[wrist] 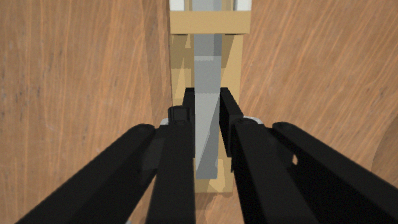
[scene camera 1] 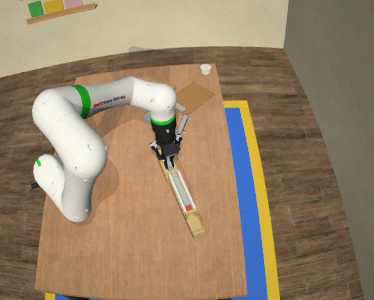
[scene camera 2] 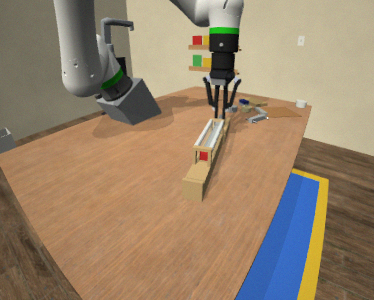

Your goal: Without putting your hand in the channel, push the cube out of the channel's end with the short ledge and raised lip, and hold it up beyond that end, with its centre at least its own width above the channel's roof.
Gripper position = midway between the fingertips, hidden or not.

Observation:
In view: the gripper (wrist: pixel 206 102) and a brown board (scene camera 1: pixel 192 96).
The wrist view misses the brown board: it is out of frame.

